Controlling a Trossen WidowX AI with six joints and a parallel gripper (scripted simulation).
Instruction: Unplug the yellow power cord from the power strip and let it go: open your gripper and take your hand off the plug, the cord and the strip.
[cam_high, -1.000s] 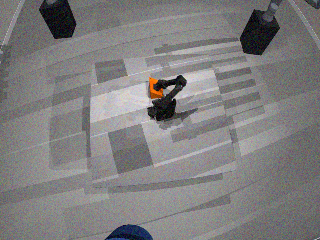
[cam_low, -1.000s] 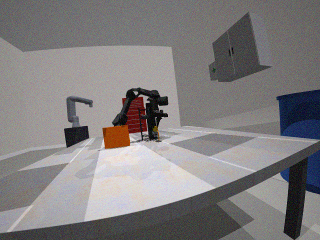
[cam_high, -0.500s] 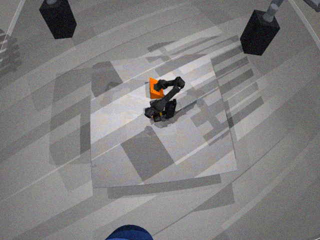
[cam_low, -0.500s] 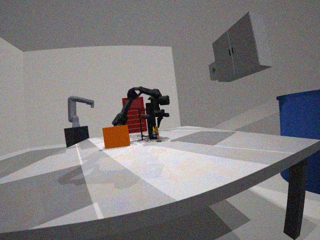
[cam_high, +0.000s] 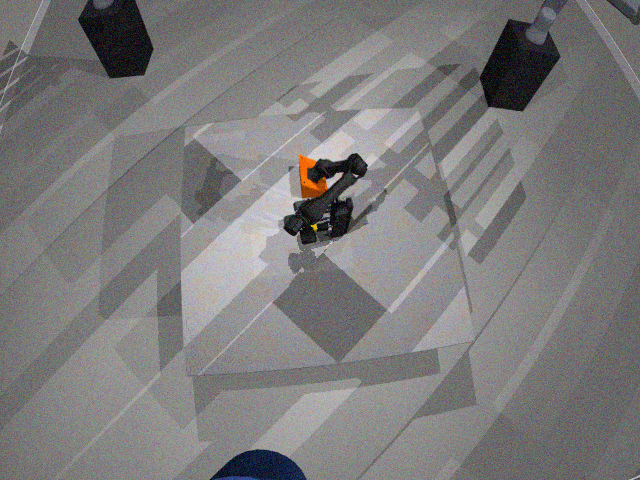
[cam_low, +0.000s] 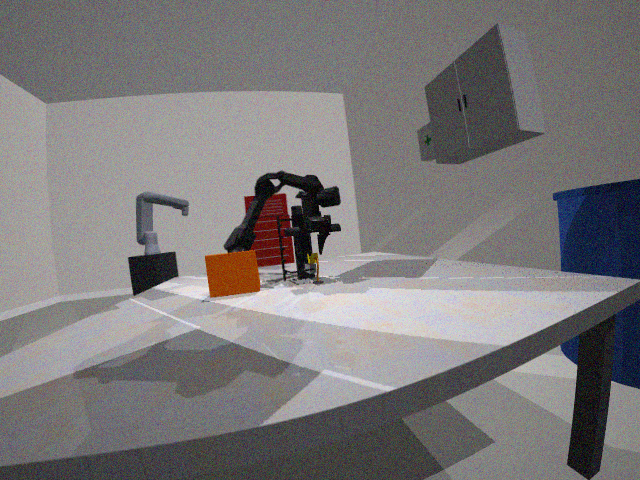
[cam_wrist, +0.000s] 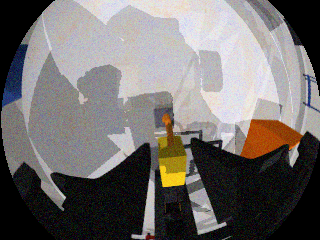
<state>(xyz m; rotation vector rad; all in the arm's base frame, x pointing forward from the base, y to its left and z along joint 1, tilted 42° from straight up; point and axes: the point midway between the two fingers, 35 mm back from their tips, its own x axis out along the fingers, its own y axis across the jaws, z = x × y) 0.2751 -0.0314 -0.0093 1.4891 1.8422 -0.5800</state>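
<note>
The yellow plug is 50 mm to the left of my gripper tip and 20 mm behind it.
</note>
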